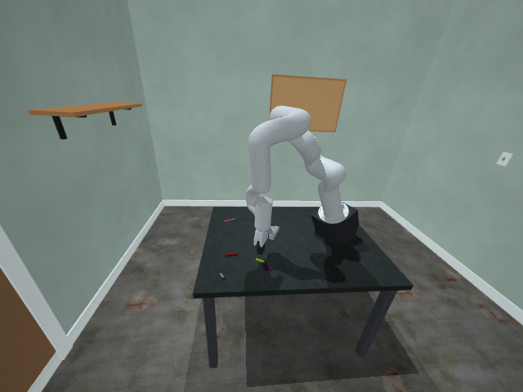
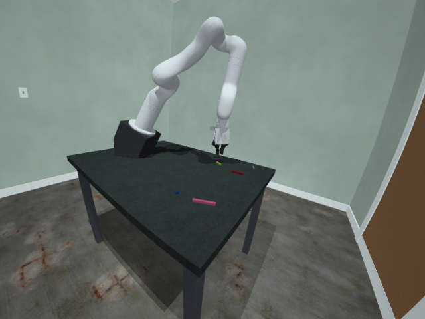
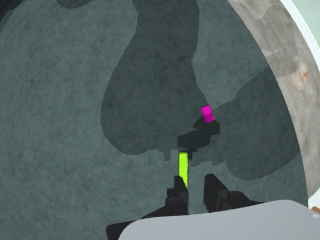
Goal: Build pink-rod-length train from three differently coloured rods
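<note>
My gripper is now 8 cm above the lime rod. Also, from my hand: red rod (16 cm ahead, 7 cm to the right, 8 cm below); then grey rod (22 cm ahead, 8 cm to the left, 8 cm below); then short magenta rod (4 cm behind, 7 cm to the left, 8 cm below).
</note>
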